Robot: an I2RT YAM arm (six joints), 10 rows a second.
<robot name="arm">
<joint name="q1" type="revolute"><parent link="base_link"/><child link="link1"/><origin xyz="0.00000 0.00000 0.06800" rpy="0.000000 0.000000 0.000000"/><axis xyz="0 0 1"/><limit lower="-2.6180" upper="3.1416"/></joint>
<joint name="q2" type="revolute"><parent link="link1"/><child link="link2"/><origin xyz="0.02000 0.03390 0.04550" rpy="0.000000 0.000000 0.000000"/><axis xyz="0 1 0"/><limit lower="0.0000" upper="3.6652"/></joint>
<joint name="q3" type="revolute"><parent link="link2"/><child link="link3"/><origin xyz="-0.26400 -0.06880 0.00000" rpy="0.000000 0.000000 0.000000"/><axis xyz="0 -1 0"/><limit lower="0.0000" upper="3.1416"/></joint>
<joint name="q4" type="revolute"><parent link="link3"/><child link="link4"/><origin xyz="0.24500 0.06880 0.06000" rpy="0.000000 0.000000 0.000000"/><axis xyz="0 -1 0"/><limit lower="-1.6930" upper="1.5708"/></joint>
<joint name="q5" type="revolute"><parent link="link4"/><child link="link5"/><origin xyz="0.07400 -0.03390 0.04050" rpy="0.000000 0.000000 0.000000"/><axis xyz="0 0 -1"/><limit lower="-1.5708" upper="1.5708"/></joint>
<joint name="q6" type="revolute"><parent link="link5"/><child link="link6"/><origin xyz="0.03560 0.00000 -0.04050" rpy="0.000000 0.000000 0.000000"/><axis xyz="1 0 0"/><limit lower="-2.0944" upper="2.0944"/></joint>
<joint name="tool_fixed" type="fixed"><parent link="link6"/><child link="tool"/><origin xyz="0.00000 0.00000 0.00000" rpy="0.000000 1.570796 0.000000"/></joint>
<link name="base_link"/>
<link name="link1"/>
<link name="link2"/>
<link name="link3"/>
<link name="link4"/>
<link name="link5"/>
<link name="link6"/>
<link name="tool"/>
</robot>
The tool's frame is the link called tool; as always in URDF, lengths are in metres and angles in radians.
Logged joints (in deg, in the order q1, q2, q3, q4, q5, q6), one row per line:
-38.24, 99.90, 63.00, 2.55, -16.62, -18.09
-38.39, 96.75, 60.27, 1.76, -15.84, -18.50
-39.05, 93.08, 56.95, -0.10, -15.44, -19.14
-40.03, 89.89, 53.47, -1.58, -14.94, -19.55
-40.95, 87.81, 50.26, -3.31, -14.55, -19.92
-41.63, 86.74, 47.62, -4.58, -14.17, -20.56
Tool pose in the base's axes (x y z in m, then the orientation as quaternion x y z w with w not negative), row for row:
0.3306, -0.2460, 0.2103, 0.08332, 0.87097, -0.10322, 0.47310
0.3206, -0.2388, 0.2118, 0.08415, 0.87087, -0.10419, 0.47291
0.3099, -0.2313, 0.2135, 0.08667, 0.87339, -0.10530, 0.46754
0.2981, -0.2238, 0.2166, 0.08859, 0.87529, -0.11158, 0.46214
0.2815, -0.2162, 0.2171, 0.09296, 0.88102, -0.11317, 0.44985
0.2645, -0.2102, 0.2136, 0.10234, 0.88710, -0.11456, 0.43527
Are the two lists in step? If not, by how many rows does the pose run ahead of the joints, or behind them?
The pose runs 2 rows behind the joints: the pose in row i belongs to the joints in row i - 2.
